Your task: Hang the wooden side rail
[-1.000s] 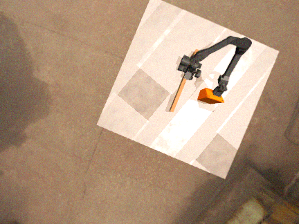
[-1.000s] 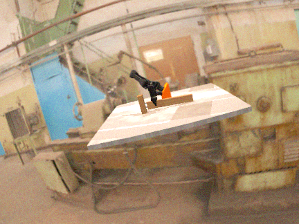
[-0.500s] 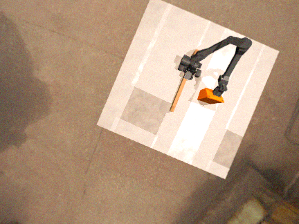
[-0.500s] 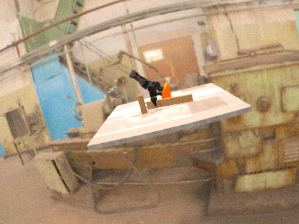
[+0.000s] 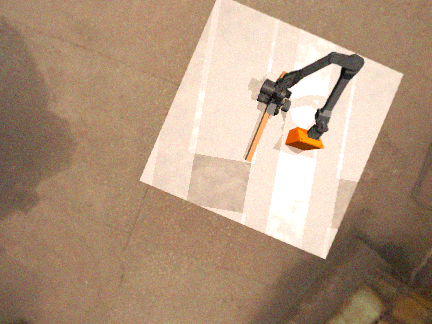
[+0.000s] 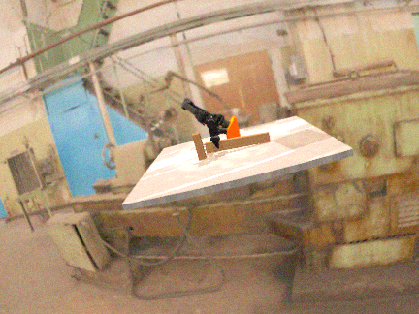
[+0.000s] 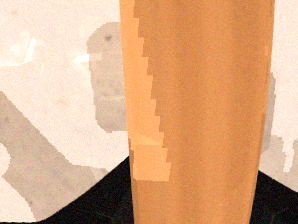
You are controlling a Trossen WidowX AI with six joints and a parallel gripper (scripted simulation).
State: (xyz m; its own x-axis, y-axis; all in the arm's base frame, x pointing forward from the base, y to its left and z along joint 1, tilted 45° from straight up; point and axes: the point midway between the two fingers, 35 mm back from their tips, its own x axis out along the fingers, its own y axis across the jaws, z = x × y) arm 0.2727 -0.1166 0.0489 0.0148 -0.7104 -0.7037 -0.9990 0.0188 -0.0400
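The headboard post is 10 mm behind my gripper tip, 120 mm to the right of it and 40 mm above it.
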